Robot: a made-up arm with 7 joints. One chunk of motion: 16 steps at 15 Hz.
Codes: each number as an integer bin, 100 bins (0 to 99) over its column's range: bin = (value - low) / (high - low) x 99, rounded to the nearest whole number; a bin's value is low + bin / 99 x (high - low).
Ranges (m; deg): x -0.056..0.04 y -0.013..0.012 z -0.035..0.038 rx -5..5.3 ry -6.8..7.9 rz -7.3..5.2
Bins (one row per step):
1: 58 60 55 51 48 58
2: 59 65 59 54 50 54
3: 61 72 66 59 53 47
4: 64 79 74 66 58 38
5: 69 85 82 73 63 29
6: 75 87 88 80 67 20
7: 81 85 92 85 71 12
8: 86 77 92 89 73 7
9: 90 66 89 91 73 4
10: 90 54 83 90 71 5
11: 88 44 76 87 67 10
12: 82 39 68 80 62 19
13: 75 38 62 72 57 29
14: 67 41 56 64 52 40
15: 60 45 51 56 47 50
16: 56 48 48 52 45 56
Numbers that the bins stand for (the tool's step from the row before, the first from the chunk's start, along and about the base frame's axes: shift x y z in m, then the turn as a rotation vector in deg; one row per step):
1: 0.00024 0.00215 0.00556 0.306 0.327 0.023
2: 0.00121 0.00341 0.00851 0.618 0.624 -0.482
3: 0.00315 0.00518 0.01367 1.138 1.070 -1.366
4: 0.00606 0.00695 0.01957 1.867 1.812 -2.502
5: 0.01091 0.00846 0.02546 2.595 2.555 -3.638
6: 0.01673 0.00897 0.02989 3.323 3.148 -4.775
7: 0.02255 0.00846 0.03284 3.843 3.742 -5.785
8: 0.02739 0.00644 0.03284 4.260 4.039 -6.416
9: 0.03127 0.00367 0.03063 4.468 4.039 -6.795
10: 0.03127 0.00064 0.02620 4.364 3.742 -6.669
11: 0.02933 -0.00189 0.02104 4.052 3.148 -6.037
12: 0.02352 -0.00315 0.01514 3.323 2.406 -4.901
13: 0.01673 -0.00340 0.01072 2.491 1.664 -3.638
14: 0.00897 -0.00265 0.00629 1.659 0.921 -2.249
15: 0.00218 -0.00164 0.00261 0.826 0.179 -0.987
16: -0.00170 -0.00088 0.00039 0.410 -0.118 -0.229

